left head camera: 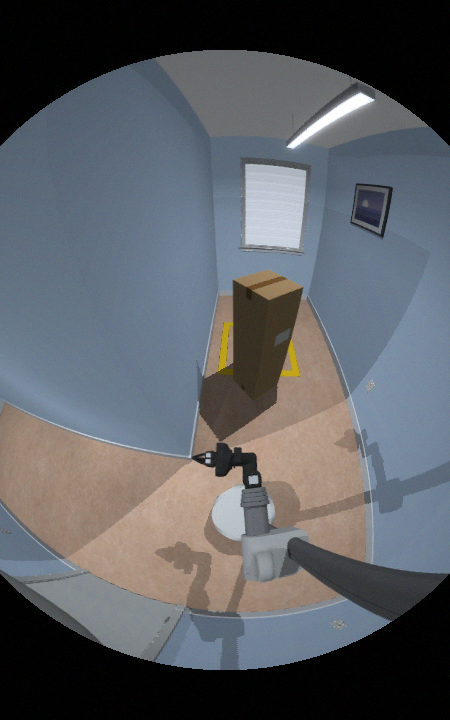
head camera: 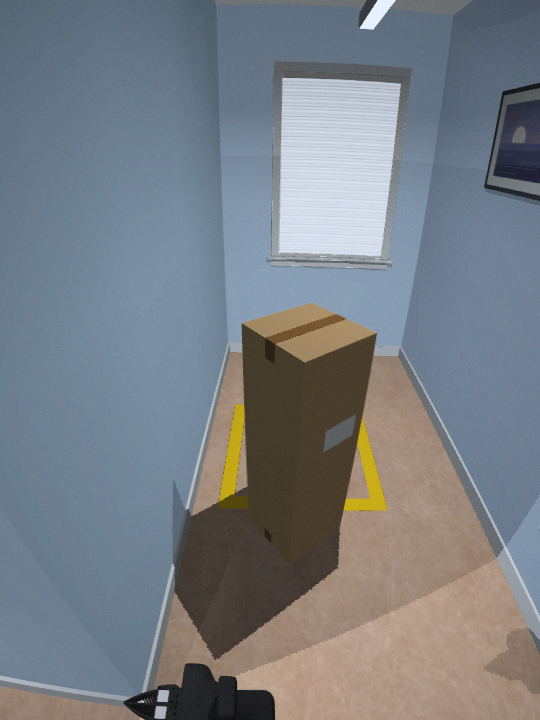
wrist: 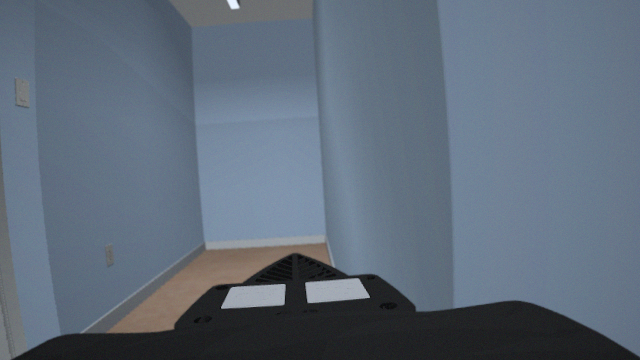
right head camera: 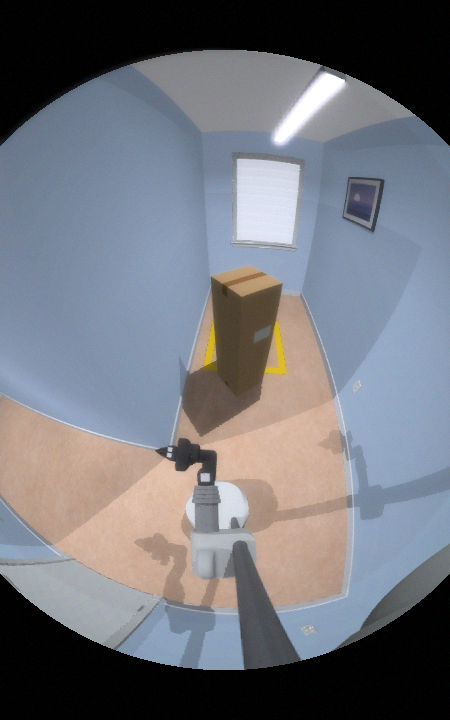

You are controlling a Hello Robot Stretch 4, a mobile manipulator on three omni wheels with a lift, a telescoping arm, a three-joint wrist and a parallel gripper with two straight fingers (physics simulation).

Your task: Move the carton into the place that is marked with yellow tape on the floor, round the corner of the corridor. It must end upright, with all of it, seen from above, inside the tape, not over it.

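Seen in the pictures: gripper, fingertip midpoint: (left head camera: 191,457) (head camera: 125,704) (wrist: 296,277) (right head camera: 155,450); robot's base at its link origin: (left head camera: 242,511) (right head camera: 218,507).
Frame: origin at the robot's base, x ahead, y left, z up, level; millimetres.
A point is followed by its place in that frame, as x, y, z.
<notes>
A tall brown carton (head camera: 302,442) @[959, -196, 701] (left head camera: 262,339) @[958, -182, 716] (right head camera: 243,334) @[968, -210, 721] stands upright, turned at an angle to the corridor. Its near bottom corner is on the floor in front of the near strip of the yellow tape (head camera: 372,504) @[1229, -648, -27] (left head camera: 222,350) @[1608, 64, -27] (right head camera: 281,361) @[1343, -700, -28], and its lower part hides the middle of that strip. How far its base reaches inside the tape is hidden. My gripper (head camera: 126,703) @[274, 220, 747] (left head camera: 193,457) @[274, 220, 747] (right head camera: 157,451) @[274, 220, 747] (wrist: 296,277) @[274, 220, 747] is shut and empty. It is apart from the carton, on the near side, and points left past the wall corner.
The left wall (head camera: 116,348) @[942, 310, 1074] (left head camera: 132,265) @[680, 342, 1340] ends in a corner close to the gripper. The right wall (head camera: 494,348) @[1462, -1227, 729] has a framed picture (head camera: 520,142) @[1655, -1227, 1635]. A window (head camera: 337,168) @[2773, -714, 1431] is in the end wall. The wrist view shows another corridor stretch with a floor (wrist: 215,270) @[-237, 2961, -28] between walls.
</notes>
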